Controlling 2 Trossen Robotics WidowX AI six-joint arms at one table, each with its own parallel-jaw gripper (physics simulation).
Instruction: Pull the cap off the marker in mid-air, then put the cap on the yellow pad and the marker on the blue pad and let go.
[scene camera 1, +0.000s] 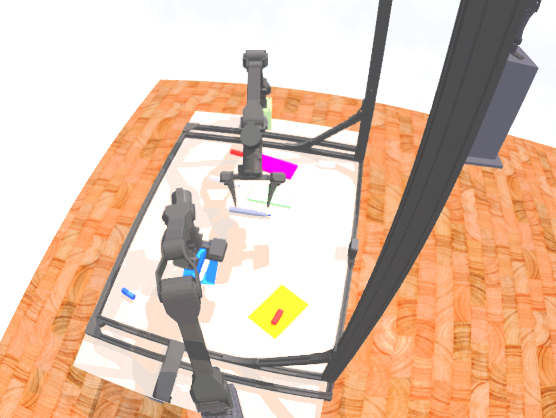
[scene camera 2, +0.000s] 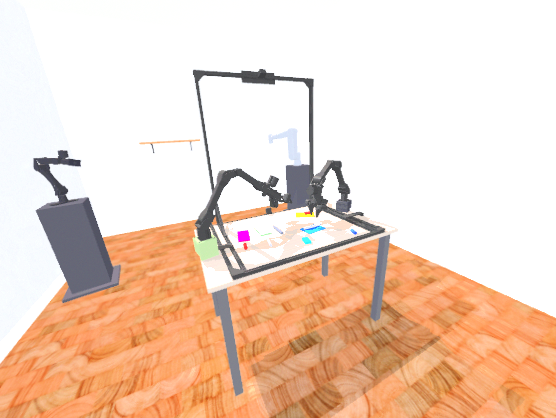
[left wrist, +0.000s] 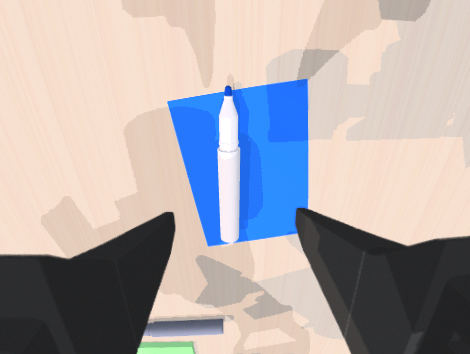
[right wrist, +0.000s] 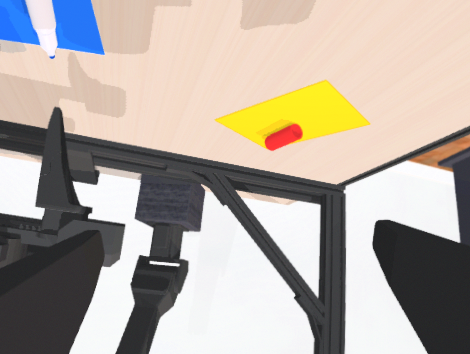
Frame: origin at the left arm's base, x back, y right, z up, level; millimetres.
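Seen in the pictures: left gripper, between the fingertips: (scene camera 1: 199, 255) (scene camera 2: 313, 216) (left wrist: 235, 218) (right wrist: 10, 98); right gripper, between the fingertips: (scene camera 1: 251, 207) (right wrist: 239, 239); left arm's base, origin of its link: (scene camera 1: 218, 404) (scene camera 2: 344, 200) (right wrist: 169, 226); right arm's base, origin of its link: (scene camera 2: 204, 237).
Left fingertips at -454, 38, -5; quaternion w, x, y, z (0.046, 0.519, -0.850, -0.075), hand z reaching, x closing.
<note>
Pixels of each thing's top centre, then the offset from my left fingertips to it, as dx, dy, dz.
- uncapped white marker, centre of its top: (left wrist: 229, 178) (right wrist: 36, 14) (scene camera 1: 205, 263) -10, +7, -64
- blue pad, centre of its top: (left wrist: 249, 177) (scene camera 1: 201, 262) (scene camera 2: 312, 228) -25, -5, -82
- red cap, centre of its top: (right wrist: 282, 144) (scene camera 1: 277, 315) +214, +178, -62
- yellow pad, centre of its top: (right wrist: 290, 121) (scene camera 1: 278, 311) +193, +188, -82
- grey-blue marker, centre of its top: (left wrist: 169, 336) (scene camera 1: 249, 210) -177, +188, -64
- magenta pad, centre of its top: (scene camera 1: 275, 165) (scene camera 2: 243, 235) -369, +326, -75
- small red piece, centre of its top: (scene camera 1: 236, 151) -472, +199, -62
- blue cap, centre of its top: (scene camera 1: 127, 292) (scene camera 2: 353, 230) +45, -262, -62
- cyan piece, centre of its top: (scene camera 2: 306, 239) -215, -66, -68
The uncapped white marker (left wrist: 229, 195) (right wrist: 44, 20) with a blue tip lies lengthwise on the blue pad (left wrist: 285, 165) (right wrist: 75, 30) (scene camera 2: 312, 229); its tip reaches the pad's far edge in the left wrist view. The red cap (scene camera 1: 277, 317) (right wrist: 283, 137) lies on its side on the yellow pad (scene camera 1: 287, 300) (right wrist: 320, 105). My left gripper (left wrist: 235, 218) (scene camera 2: 315, 212) is open and empty above the blue pad, its fingers apart on either side of the marker's rear part; the arm hides its fingers in scene camera 1. My right gripper (scene camera 1: 252, 205) (right wrist: 239, 239) is open and empty, raised.
A grey-blue marker (scene camera 1: 250, 212) (left wrist: 190, 327) lies below the right gripper in scene camera 1. A magenta pad (scene camera 1: 280, 166) and a small red piece (scene camera 1: 236, 152) lie farther back. A blue cap (scene camera 1: 128, 293) (scene camera 2: 353, 231) lies near the left edge. A cyan piece (scene camera 2: 306, 240) shows in scene camera 2.
</note>
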